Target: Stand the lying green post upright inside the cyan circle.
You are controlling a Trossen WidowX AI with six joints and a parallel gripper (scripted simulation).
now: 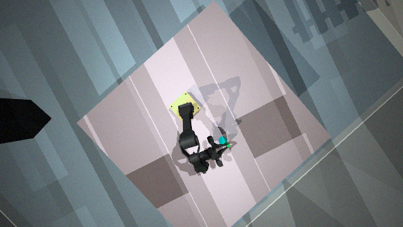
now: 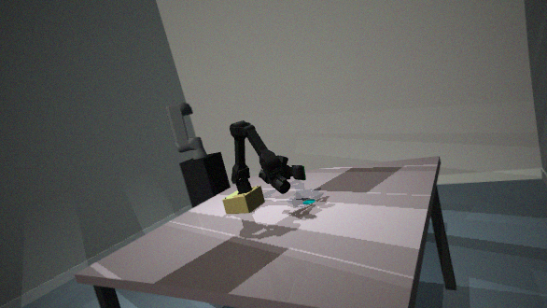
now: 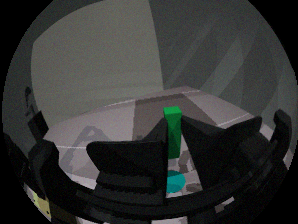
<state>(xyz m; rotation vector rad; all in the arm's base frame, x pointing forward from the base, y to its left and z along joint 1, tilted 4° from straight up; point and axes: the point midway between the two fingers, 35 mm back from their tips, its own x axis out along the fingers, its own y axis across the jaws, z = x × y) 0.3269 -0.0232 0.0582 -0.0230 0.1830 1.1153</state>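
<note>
My gripper tip is 2 cm above the green post. Round my gripper tip: cyan circle 16 cm below.
</note>
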